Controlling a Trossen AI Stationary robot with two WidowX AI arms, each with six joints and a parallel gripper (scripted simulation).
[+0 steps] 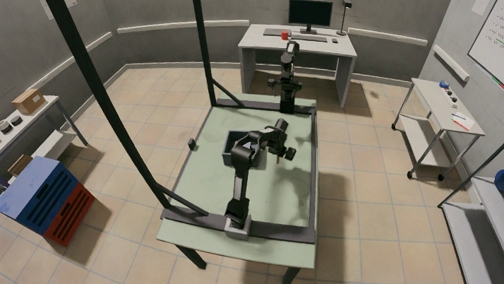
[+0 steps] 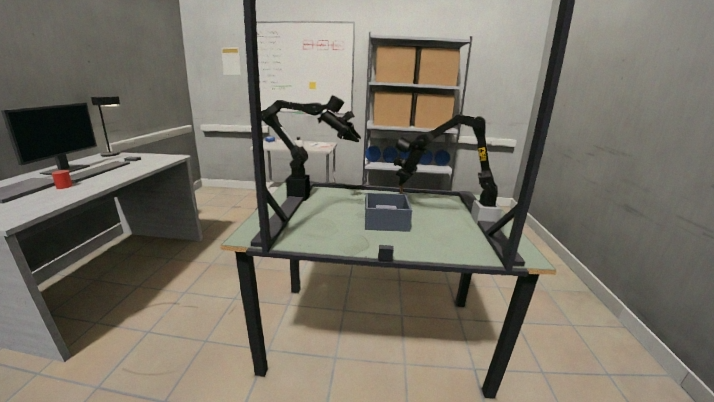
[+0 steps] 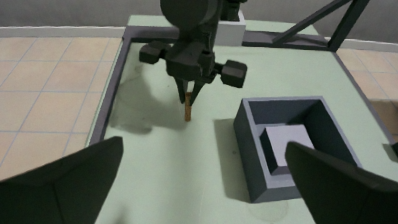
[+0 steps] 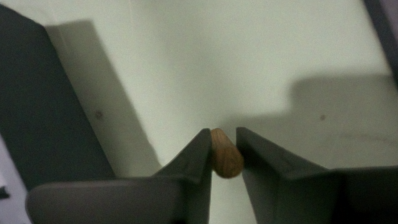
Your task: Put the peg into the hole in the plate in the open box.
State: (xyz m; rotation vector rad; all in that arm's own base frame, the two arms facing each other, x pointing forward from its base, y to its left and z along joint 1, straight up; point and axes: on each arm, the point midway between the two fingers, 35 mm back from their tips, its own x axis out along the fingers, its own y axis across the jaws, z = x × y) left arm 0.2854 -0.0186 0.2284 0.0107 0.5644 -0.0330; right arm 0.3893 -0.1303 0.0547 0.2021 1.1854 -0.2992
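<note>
The wooden peg lies 5 cm below my right hand. Also, from my right hand: dark frame rail 19 cm ahead, 13 cm below, 11 cm to the left; then plate 22 cm behind, 9 cm below, 4 cm to the left; then box 22 cm behind, 11 cm below, 4 cm to the left.
</note>
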